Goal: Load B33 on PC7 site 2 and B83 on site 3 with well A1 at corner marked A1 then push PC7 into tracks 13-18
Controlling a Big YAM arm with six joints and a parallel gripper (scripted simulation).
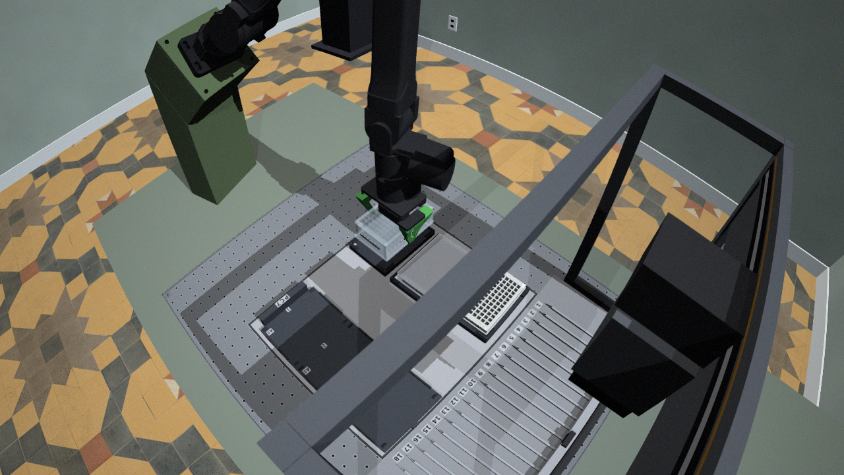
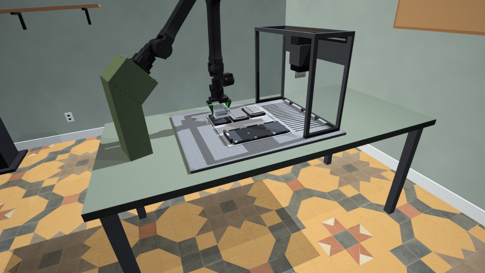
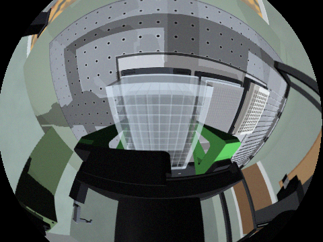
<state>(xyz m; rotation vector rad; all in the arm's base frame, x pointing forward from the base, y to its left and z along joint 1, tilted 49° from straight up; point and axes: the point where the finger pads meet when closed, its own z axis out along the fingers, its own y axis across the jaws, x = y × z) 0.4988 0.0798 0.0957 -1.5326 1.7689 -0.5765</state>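
Now: the plate nest S1 4 cm below my hand. From my hand the other things lie so: 384-well plate B33 (10 cm ahead, 3 cm below, 1 cm to the right); then clear deep-well block B83 (right at my hand); then plate nest S2 (10 cm ahead, 4 cm below, 1 cm to the right).
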